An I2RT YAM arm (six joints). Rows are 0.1 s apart.
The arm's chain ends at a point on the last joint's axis. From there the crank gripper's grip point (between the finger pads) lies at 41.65 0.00 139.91 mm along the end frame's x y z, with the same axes.
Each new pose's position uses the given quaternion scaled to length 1; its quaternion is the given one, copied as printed.
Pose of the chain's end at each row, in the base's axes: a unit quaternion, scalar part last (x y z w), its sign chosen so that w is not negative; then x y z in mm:
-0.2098, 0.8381, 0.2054, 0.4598, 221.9, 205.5, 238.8
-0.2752, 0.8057, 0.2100, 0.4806, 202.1, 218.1, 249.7
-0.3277, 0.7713, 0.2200, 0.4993, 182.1, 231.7, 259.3
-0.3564, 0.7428, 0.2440, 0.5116, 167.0, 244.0, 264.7
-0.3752, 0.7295, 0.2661, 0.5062, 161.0, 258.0, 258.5
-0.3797, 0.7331, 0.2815, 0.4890, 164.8, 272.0, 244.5
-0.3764, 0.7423, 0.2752, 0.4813, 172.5, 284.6, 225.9
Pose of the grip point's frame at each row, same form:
-0.2098, 0.8381, 0.2054, 0.4598, 297.3, 273.9, 134.2
-0.2752, 0.8057, 0.2100, 0.4806, 278.2, 292.4, 149.7
-0.3277, 0.7713, 0.2200, 0.4993, 257.8, 313.1, 164.6
-0.3564, 0.7428, 0.2440, 0.5116, 239.7, 334.1, 175.8
-0.3752, 0.7295, 0.2661, 0.5062, 227.8, 353.9, 171.0
-0.3797, 0.7331, 0.2815, 0.4890, 225.5, 370.0, 154.9
-0.3764, 0.7423, 0.2752, 0.4813, 232.9, 380.2, 133.6

